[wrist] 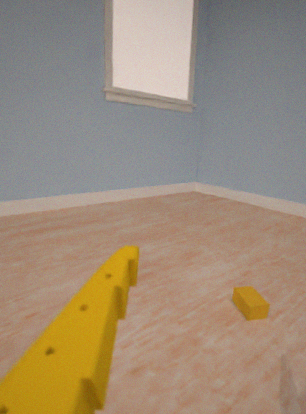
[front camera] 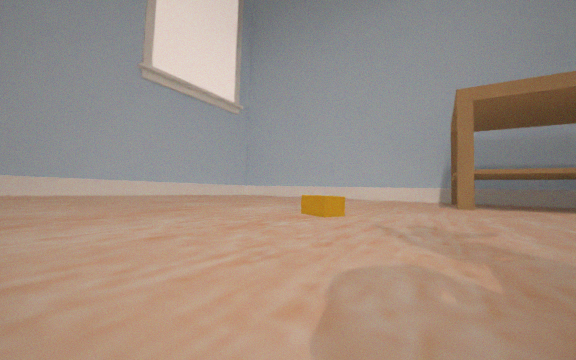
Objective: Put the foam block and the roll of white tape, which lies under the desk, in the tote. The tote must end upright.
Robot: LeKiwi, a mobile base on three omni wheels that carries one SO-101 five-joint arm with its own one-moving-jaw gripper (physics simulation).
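Frame: origin at the arm's base, x ahead, y left, z up, level; centimetres.
Seen in the pictures: hand, its tool point: (wrist: 137, 260).
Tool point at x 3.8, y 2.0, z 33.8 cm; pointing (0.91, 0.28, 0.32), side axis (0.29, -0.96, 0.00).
Note:
Pixels of each thing's top centre, then the offset from my tool point to it. "spot": a spot on its surface instead.
- foam block, centre of its top: (front camera: 322, 195) (wrist: 250, 295) dz -38.2, dx +58.1, dy -11.7 cm
- low wooden table, a spot on its surface: (front camera: 465, 150) spot: dz -21.0, dx +84.8, dy -68.6 cm
The foam block (front camera: 323, 205) (wrist: 251, 303), an orange-yellow brick shape, lies flat on the floor. In the front camera view it is a little right of the middle; in the wrist view it is at the right, beyond and to the right of the jaw tip. My gripper (wrist: 131, 260) is fully open: one yellow notched jaw shows, and the moving jaw is out of the picture. The jaw is apart from the block. The roll of white tape, the desk and the tote do not show in either view.
A low wooden table (front camera: 465, 150) with a lower shelf stands at the right in the front camera view, near the back wall. Blue walls with a pale baseboard (front camera: 125, 188) (wrist: 75, 201) meet in a corner behind the block. A window (front camera: 195, 45) (wrist: 151, 47) is in the left wall.

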